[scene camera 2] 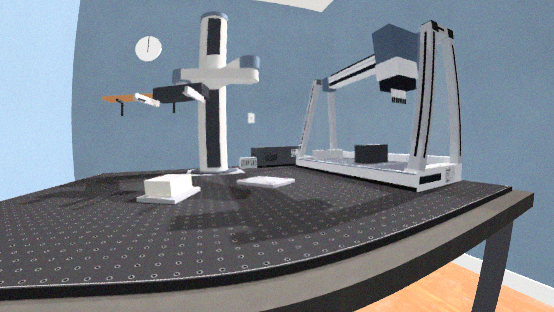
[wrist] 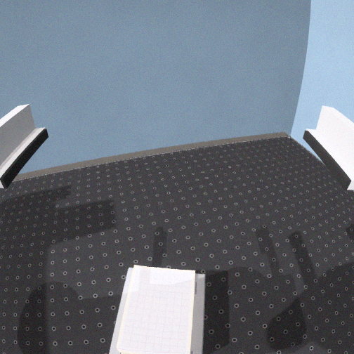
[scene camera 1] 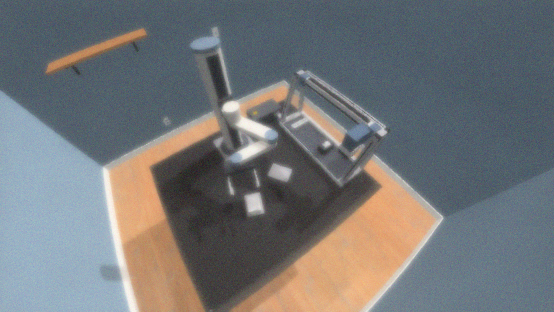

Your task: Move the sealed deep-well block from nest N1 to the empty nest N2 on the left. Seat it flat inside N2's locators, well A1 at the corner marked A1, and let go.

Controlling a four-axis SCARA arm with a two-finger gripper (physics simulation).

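Pixels of known places: gripper, between the fingertips: (scene camera 2: pixel 159 92) (scene camera 1: pixel 245 190); arm's base, origin of its link: (scene camera 2: pixel 214 173) (scene camera 1: pixel 234 144).
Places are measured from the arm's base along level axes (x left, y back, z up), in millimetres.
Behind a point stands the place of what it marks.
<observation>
The white deep-well block (scene camera 1: pixel 254 203) @[y -588, x -148, z 66 mm] (scene camera 2: pixel 167 185) @[y -645, x -144, z 55 mm] (wrist: pixel 158 312) sits on the pale plate of nest N1 (scene camera 2: pixel 169 199) @[y -665, x -139, z 24 mm] (wrist: pixel 199 312). The flat, empty nest N2 (scene camera 1: pixel 280 172) @[y -475, x 157, z 25 mm] (scene camera 2: pixel 266 181) @[y -506, x 150, z 25 mm] lies apart from it, nearer the gantry machine; N2 does not show in the wrist view. My gripper (scene camera 1: pixel 245 190) @[y -578, x -172, z 301 mm] (scene camera 2: pixel 181 102) (wrist: pixel 175 111) is open, with its two pale fingers wide apart and nothing between them. It is high above the table, set back from the block towards the arm's column. The A1 marks and the locators are too small to tell.
The arm's column (scene camera 1: pixel 217 85) @[y -77, x -18, z 671 mm] (scene camera 2: pixel 213 120) @[y -77, x 5, z 274 mm] stands behind the nests. A gantry machine (scene camera 1: pixel 340 97) @[y -461, x 671, z 511 mm] (scene camera 2: pixel 425 100) @[y -842, x 507, z 255 mm] stands to the right, with a dark block (scene camera 2: pixel 371 153) @[y -565, x 543, z 100 mm] on its deck. A dark box (scene camera 1: pixel 264 110) @[y 96, x 387, z 128 mm] (scene camera 2: pixel 275 156) @[y 34, x 358, z 73 mm] is near the column. An orange shelf (scene camera 1: pixel 97 51) is on the wall.
</observation>
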